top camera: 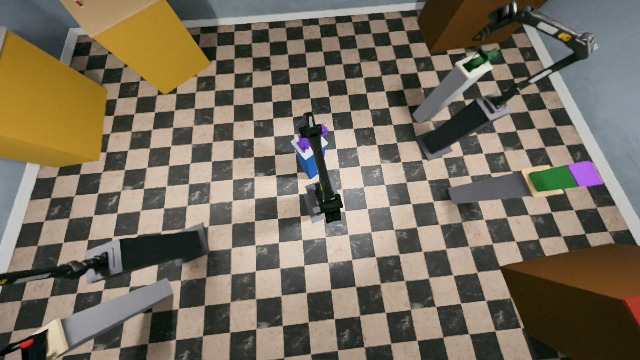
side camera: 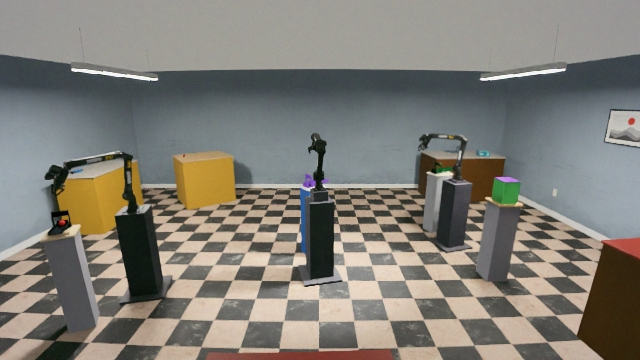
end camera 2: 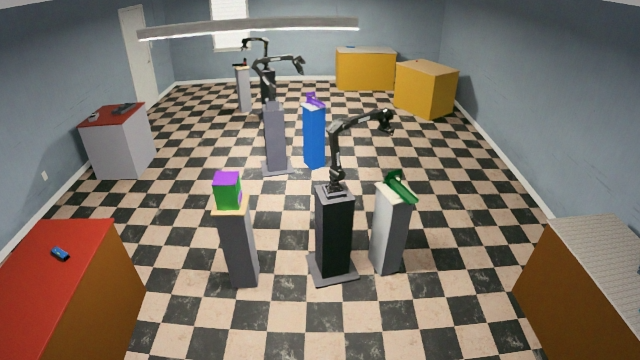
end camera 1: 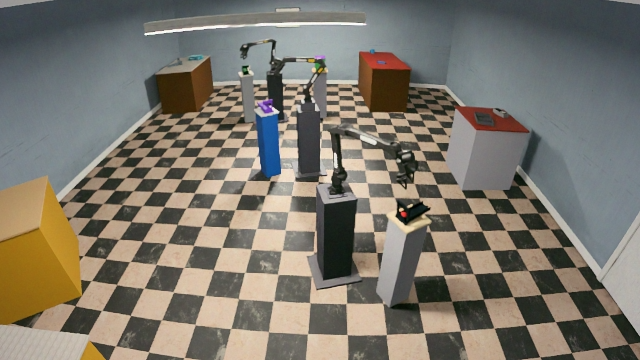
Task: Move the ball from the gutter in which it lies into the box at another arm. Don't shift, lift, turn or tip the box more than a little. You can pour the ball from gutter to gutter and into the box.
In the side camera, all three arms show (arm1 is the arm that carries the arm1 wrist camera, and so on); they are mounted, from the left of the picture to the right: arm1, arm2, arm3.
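The red ball (end camera 1: 403, 214) (side camera: 62, 223) (top camera: 26, 343) lies in the black gutter (end camera 1: 418, 212) on a grey pedestal. Arm1's gripper (side camera: 57, 192) is open and empty above it. A purple gutter (end camera 1: 266, 105) (end camera 2: 315, 101) (top camera: 303, 143) lies on the blue pedestal. Arm2's gripper (side camera: 310, 150) is above and in front of it; its fingers are too small to tell. A green gutter (end camera 2: 402, 192) (top camera: 475, 61) lies on a white-topped pedestal. Arm3's gripper (side camera: 421, 148) hangs above and left of it, fingers unclear. The green box (end camera 2: 227, 196) (side camera: 506, 192) with a purple top stands upright on a wood-topped pedestal.
Dark pedestals (side camera: 137, 255) (end camera 2: 334, 237) carry the arms. Yellow cabinets (side camera: 204, 181) (end camera 2: 366, 70) and a grey cabinet with a red top (end camera 1: 487, 155) stand near the walls. Brown cabinets (end camera 1: 185, 92) (end camera 1: 390, 90) stand at the far end in end camera 1.
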